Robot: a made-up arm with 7 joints. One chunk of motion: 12 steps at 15 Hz.
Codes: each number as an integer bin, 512 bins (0 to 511) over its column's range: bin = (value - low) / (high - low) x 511, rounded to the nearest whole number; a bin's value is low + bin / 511 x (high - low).
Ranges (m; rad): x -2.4..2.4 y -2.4..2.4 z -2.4..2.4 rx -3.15..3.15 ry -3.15..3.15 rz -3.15..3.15
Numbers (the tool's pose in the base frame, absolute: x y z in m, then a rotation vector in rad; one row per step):
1: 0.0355 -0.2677 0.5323 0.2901 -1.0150 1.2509
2: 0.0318 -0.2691 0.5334 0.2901 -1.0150 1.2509
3: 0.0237 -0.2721 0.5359 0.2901 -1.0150 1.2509
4: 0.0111 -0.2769 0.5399 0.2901 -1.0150 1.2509
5: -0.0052 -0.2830 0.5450 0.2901 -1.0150 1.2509
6: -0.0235 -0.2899 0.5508 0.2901 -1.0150 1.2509
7: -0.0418 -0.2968 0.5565 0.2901 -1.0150 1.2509
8: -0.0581 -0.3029 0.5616 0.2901 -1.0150 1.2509
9: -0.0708 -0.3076 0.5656 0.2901 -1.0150 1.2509
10: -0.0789 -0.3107 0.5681 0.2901 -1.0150 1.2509
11: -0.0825 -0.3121 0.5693 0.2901 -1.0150 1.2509
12: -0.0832 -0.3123 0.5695 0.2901 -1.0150 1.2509
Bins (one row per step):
1: 259 227 312 279 173 357
2: 259 227 312 279 173 357
3: 258 227 313 279 173 357
4: 257 226 313 279 173 357
5: 255 225 314 279 173 357
6: 253 225 314 279 173 357
7: 251 224 315 279 173 357
8: 249 223 315 279 173 357
9: 248 223 316 279 173 357
10: 247 222 316 279 173 357
11: 247 222 316 279 173 357
12: 247 222 316 279 173 357

